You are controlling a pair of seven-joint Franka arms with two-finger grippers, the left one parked.
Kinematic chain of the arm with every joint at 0, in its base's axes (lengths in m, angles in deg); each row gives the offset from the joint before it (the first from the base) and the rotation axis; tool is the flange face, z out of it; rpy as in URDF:
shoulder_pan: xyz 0 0 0.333 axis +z
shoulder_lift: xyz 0 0 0 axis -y
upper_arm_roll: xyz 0 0 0.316 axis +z
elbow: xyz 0.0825 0 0 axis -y
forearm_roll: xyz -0.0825 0 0.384 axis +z
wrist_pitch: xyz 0 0 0 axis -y
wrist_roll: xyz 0.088 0 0 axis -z
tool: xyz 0 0 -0.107 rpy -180 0 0
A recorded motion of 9 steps. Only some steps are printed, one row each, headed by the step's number.
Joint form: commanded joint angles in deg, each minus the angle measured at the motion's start. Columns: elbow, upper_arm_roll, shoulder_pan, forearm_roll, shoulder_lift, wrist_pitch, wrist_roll.
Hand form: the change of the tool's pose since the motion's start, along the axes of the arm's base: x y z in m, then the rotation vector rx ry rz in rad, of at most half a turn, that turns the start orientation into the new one. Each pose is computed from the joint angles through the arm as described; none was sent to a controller.
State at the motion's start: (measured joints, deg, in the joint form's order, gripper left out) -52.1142 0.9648 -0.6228 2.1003 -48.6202 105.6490 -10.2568
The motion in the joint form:
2: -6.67 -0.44 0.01 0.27 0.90 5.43 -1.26
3: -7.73 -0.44 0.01 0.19 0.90 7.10 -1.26
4: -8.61 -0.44 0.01 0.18 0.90 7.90 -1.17
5: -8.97 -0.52 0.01 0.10 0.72 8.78 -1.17
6: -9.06 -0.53 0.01 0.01 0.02 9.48 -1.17
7: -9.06 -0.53 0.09 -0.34 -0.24 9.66 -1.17
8: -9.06 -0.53 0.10 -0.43 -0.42 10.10 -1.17
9: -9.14 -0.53 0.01 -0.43 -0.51 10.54 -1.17
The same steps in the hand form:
2: -0.0040 -0.0032 -0.0356 -0.0040 0.0051 0.0125
3: -0.0035 -0.0034 -0.0418 -0.0058 -0.0055 0.0116
4: -0.0043 -0.0035 -0.0479 -0.0059 -0.0040 0.0096
5: -0.0036 -0.0043 -0.0520 -0.0085 -0.0099 0.0085
6: -0.0027 -0.0046 -0.0610 -0.0102 -0.0083 0.0084
7: -0.0024 -0.0039 -0.0643 -0.0160 -0.0069 0.0118
8: -0.0017 -0.0039 -0.0660 -0.0175 -0.0114 0.0122
9: -0.0011 -0.0051 -0.0671 -0.0177 -0.0161 0.0104

